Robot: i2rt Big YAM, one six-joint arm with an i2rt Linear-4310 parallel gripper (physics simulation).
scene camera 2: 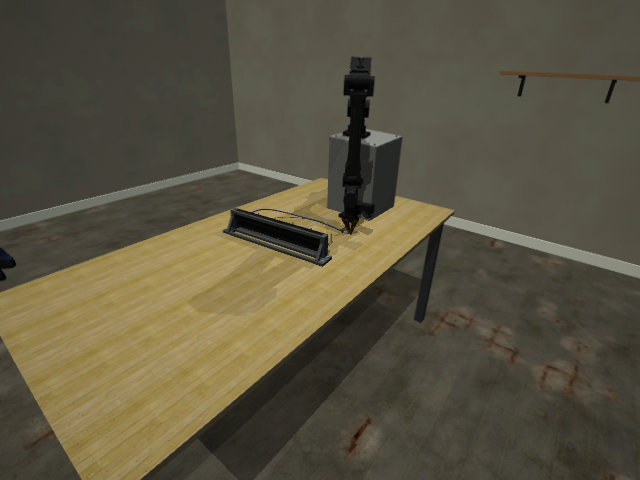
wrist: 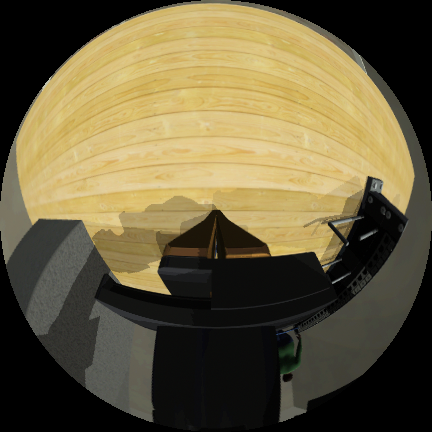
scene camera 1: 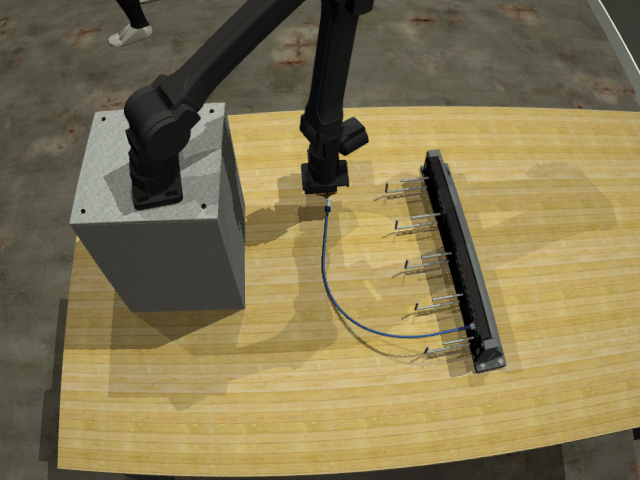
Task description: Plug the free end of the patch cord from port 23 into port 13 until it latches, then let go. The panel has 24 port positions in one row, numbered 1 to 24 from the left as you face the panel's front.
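Frame: origin at the arm's base, x right, y back, z down, level; millimetres.
Seen in the pictures: gripper, fingertip midpoint: [scene camera 2: 349,233] [wrist: 215,215] [scene camera 1: 326,195]; arm's base, link origin: [scene camera 1: 156,178].
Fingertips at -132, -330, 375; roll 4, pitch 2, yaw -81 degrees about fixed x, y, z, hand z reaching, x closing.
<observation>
Offsets run from my fingertips to a thing's top centre, as dx, dy, dz. "spot": to the spot under its first point. Level surfaces: height alone.
The black port panel {+229, -211, -98} [scene camera 1: 464,248] [scene camera 2: 324,246] [wrist: 387,225] stands on the table; single ports, including port 13, are too small to make out. The blue patch cord [scene camera 1: 403,336] [scene camera 2: 294,213] runs in a wide curve from a plug {+418, -205, -80} [scene camera 1: 471,326] seated near the panel's lower end in scene camera 1 to the free plug {+26, +2, -8} [scene camera 1: 327,205] [scene camera 2: 345,231], which has a clear head and blue boot. My gripper [scene camera 1: 326,194] [scene camera 2: 351,232] [wrist: 215,215] is shut, pointing down, its fingertips together right by the free plug's head. In the wrist view the fingers hide nearly all of that plug.
Several metal cable hooks {spot: +233, -194, -52} [scene camera 1: 439,254] stick out from the panel's front, towards the arm. The grey pedestal [scene camera 1: 186,258] [scene camera 2: 386,178] [wrist: 55,270] bears the arm's base on the wooden table {dz +3} [scene camera 1: 206,434] [scene camera 2: 155,361]. A person [scene camera 1: 130,35] [wrist: 287,355] stands beyond the table.
</observation>
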